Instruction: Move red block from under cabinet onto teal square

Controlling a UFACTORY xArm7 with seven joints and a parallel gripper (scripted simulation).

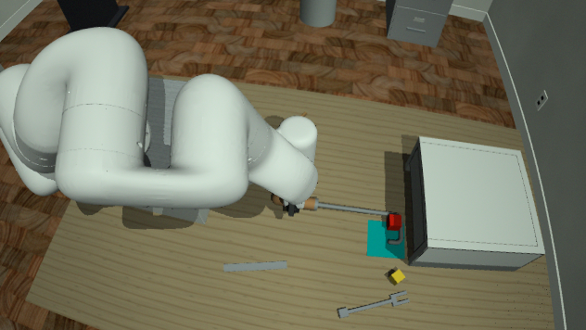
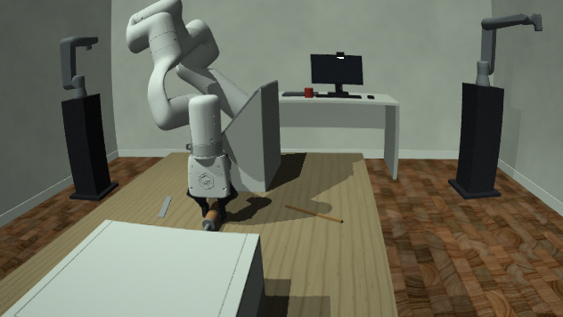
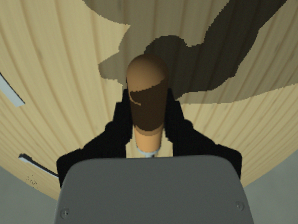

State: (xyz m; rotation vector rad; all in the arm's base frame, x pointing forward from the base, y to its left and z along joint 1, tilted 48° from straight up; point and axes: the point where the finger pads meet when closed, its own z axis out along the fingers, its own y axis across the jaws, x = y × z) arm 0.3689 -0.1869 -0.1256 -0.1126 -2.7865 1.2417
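My hand is 12 cm short of the hook tool, 4 cm to the left of it and 1 cm above it. From my hand the other things lie so: thin wooden stick: 5 cm behind, 24 cm to the left, 2 cm below; teal square: 24 cm ahead, 7 cm to the right, 2 cm below; flat grey bar: 8 cm behind, 17 cm to the right, 2 cm below.
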